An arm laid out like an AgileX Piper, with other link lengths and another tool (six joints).
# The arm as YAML. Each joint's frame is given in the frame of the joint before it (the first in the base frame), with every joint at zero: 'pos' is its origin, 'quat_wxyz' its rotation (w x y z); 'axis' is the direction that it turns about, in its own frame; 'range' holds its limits. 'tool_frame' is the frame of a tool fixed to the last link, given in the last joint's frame.
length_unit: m
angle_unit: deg
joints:
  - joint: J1
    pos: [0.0, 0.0, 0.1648]
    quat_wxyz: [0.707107, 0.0, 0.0, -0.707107]
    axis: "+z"
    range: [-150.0, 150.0]
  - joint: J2
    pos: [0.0, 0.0, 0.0]
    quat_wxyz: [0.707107, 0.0, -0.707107, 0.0]
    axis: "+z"
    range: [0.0, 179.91]
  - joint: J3
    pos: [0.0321, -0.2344, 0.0]
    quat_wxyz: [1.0, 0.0, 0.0, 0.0]
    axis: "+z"
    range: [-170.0, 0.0]
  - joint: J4
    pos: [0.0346, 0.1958, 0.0]
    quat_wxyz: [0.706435, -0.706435, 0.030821, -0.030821]
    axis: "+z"
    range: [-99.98, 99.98]
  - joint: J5
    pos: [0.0, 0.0, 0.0]
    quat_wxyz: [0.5, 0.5, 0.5, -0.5]
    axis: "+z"
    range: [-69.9, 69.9]
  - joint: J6
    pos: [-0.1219, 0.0, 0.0]
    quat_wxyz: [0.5, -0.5, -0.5, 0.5]
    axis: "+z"
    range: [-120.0, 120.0]
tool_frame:
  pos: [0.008, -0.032, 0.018]
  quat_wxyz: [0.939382, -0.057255, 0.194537, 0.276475]
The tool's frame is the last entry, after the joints.
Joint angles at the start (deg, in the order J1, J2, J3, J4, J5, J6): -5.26, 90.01, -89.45, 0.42, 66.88, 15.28
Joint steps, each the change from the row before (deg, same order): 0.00, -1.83, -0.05, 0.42, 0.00, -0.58; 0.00, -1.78, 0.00, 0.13, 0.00, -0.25; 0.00, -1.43, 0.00, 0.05, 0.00, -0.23; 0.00, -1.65, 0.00, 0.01, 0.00, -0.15; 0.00, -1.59, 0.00, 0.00, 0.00, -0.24; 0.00, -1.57, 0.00, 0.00, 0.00, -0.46; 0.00, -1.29, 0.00, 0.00, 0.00, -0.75; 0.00, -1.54, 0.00, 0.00, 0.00, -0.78; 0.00, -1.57, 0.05, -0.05, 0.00, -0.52; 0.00, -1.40, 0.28, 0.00, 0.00, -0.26; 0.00, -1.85, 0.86, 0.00, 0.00, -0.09; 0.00, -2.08, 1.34, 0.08, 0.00, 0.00; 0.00, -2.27, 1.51, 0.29, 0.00, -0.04; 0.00, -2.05, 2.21, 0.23, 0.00, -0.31
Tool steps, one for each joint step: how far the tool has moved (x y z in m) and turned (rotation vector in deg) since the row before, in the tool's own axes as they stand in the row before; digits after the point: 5 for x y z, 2 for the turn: 0.00375, -0.00080, -0.01070, 1.69, 0.97, 0.26; 0.00391, -0.00033, -0.00995, 1.37, 1.11, 0.35; 0.00319, -0.00020, -0.00794, 1.09, 0.93, 0.22; 0.00378, -0.00017, -0.00910, 1.19, 1.11, 0.33; 0.00360, -0.00014, -0.00877, 1.18, 1.08, 0.22; 0.00345, -0.00009, -0.00871, 1.24, 1.07, 0.01; 0.00266, -0.00002, -0.00722, 1.16, 0.89, -0.34; 0.00321, -0.00003, -0.00859, 1.33, 1.08, -0.30; 0.00328, 0.00012, -0.00852, 1.18, 1.11, -0.11; 0.00213, 0.00057, -0.00703, 0.83, 0.80, 0.06; 0.00109, 0.00193, -0.00806, 0.68, 0.71, 0.18; -0.00027, 0.00299, -0.00816, 0.51, 0.48, 0.24; -0.00087, 0.00313, -0.00886, 0.64, 0.36, 0.34; -0.00414, 0.00510, -0.00596, 0.12, -0.26, -0.18
